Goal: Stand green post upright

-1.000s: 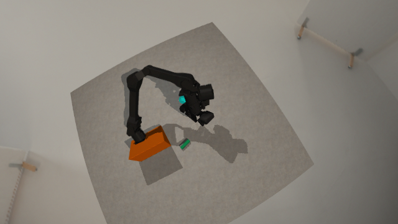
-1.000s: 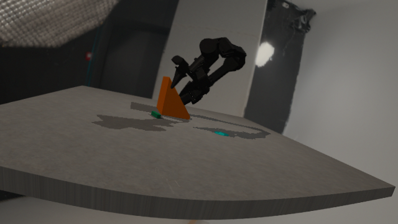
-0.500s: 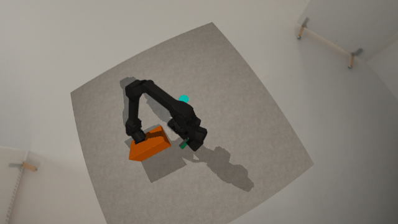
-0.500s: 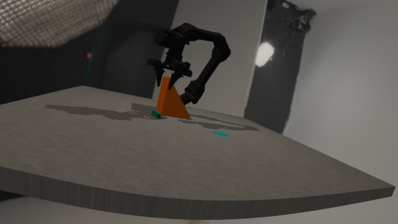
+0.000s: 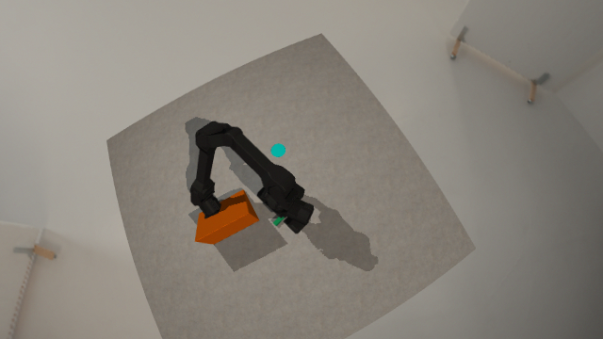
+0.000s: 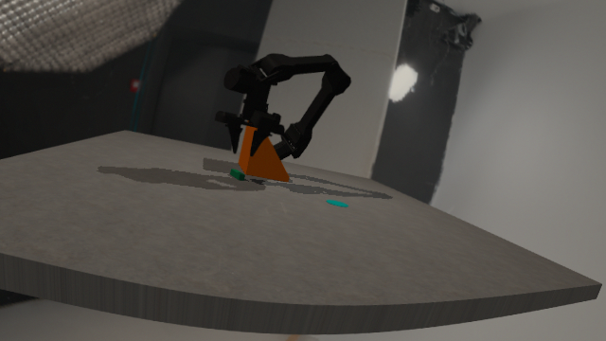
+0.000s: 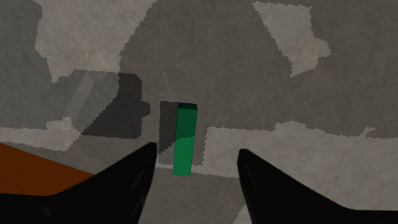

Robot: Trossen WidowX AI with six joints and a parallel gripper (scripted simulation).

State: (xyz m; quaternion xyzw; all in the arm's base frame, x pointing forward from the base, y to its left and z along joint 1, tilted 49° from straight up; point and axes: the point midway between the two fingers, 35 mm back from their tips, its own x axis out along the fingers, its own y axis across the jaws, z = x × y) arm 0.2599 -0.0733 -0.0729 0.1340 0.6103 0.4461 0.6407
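Now: the green post 3 cm behind my gripper tip and 6 cm below it. The rest, counted from my gripper tip: cyan circle: 6 cm ahead, 26 cm to the left, 7 cm below.
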